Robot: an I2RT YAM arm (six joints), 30 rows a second.
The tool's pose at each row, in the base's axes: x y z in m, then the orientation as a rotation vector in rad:
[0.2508, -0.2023, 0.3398, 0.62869, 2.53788, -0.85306]
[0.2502, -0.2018, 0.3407, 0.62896, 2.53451, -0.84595]
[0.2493, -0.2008, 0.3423, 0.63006, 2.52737, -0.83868]
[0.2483, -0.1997, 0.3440, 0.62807, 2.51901, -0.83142]
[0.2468, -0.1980, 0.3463, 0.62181, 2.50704, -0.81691]
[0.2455, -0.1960, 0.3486, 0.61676, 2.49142, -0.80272]
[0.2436, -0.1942, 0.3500, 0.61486, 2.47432, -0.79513]
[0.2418, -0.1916, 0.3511, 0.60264, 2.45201, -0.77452]
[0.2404, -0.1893, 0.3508, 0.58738, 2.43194, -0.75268]
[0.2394, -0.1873, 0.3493, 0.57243, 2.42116, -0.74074]
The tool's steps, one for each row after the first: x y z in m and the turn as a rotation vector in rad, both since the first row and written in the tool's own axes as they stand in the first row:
[0.0002, -0.0004, -0.0011, -0.00486, -0.00344, 0.00310]
[0.0004, -0.0009, -0.0031, -0.00956, -0.00984, 0.00827]
[0.0008, -0.0014, -0.0053, -0.01479, -0.01852, 0.01212]
[0.0014, -0.0020, -0.0084, -0.02588, -0.03262, 0.01653]
[0.0019, -0.0024, -0.0117, -0.03645, -0.04936, 0.02308]
[0.0033, -0.0027, -0.0143, -0.04168, -0.06562, 0.03065]
[0.0050, -0.0023, -0.0171, -0.05811, -0.09149, 0.03706]
[0.0069, -0.0013, -0.0187, -0.07623, -0.11661, 0.04089]
[0.0091, 0.0003, -0.0191, -0.08747, -0.13278, 0.03881]

